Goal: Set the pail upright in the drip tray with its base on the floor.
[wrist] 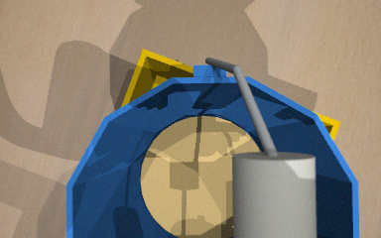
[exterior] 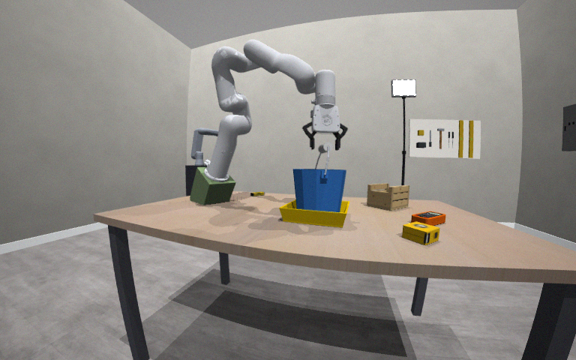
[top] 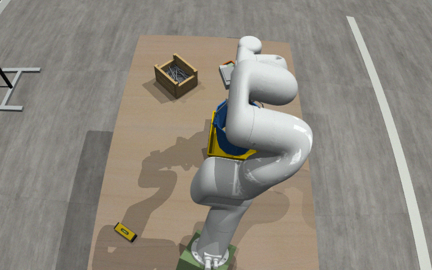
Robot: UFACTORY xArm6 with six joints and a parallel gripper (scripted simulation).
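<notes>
My gripper is now 11 cm above the blue pail and 1 cm past it. Also, from my hand: yellow drip tray 25 cm below, 2 cm behind, 1 cm to the right.
</notes>
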